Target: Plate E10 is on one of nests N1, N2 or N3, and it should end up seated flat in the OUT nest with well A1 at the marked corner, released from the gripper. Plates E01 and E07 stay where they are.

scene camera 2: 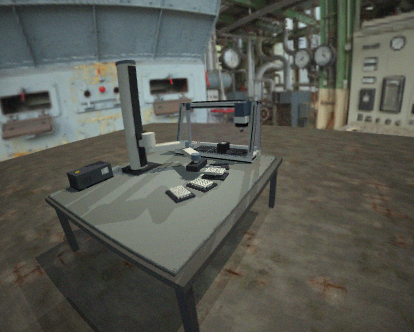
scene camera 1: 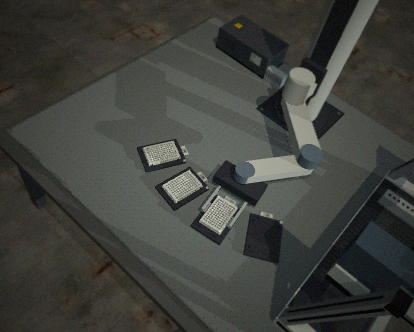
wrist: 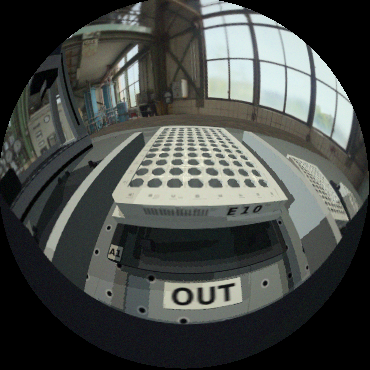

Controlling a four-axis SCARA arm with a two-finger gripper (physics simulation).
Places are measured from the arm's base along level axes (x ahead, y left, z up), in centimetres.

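Where they show: gripper, between the fingertips: [scene camera 2: 218, 170] [scene camera 1: 215, 218] [wrist: 194, 136]; arm's base, origin of its link: [scene camera 2: 139, 168].
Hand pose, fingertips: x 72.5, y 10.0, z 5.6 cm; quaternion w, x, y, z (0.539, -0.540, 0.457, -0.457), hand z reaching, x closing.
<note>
Each offset is from my fingertips to the top centre of the thing. "pt": to the spot under its first point.
Plate E10 {dx -2.2, dy -0.4, dz +0.4 cm} [scene camera 1: 219, 212] [scene camera 2: 215, 170] [wrist: 195, 197] is white, and its label faces the wrist camera. My gripper [scene camera 1: 216, 218] [wrist: 194, 136] is shut on it, one finger along each long side. The plate looks level and sits above the dark OUT nest {dx -2.2, dy -0.5, dz -2.1 cm} [scene camera 1: 212, 236] [wrist: 195, 245], with a gap under its near edge in the wrist view. The A1 tag {pt dx -10.6, dy +3.6, dz -3.1 cm} [wrist: 114, 252] is at the nest's near left corner. The plate's own well letters are too small to read. Two other white plates {dx -7.6, dy -34.3, dz -1.7 cm} [scene camera 1: 161, 153] {dx -2.6, dy -18.1, dz -1.7 cm} [scene camera 1: 182, 186] sit in dark nests, their labels unreadable.
A dark nest without a plate {dx -8.6, dy +16.1, dz -2.1 cm} [scene camera 1: 263, 238] lies beside the OUT nest. A framed gantry machine [scene camera 2: 220, 105] stands beyond it. A dark box {pt dx -78.1, dy -46.2, dz +7.2 cm} [scene camera 1: 252, 45] [scene camera 2: 90, 175] stands near the arm's column [scene camera 2: 129, 115]. A neighbouring plate {pt dx -3.3, dy -16.1, dz -1.7 cm} [wrist: 317, 185] shows beyond the right finger.
</note>
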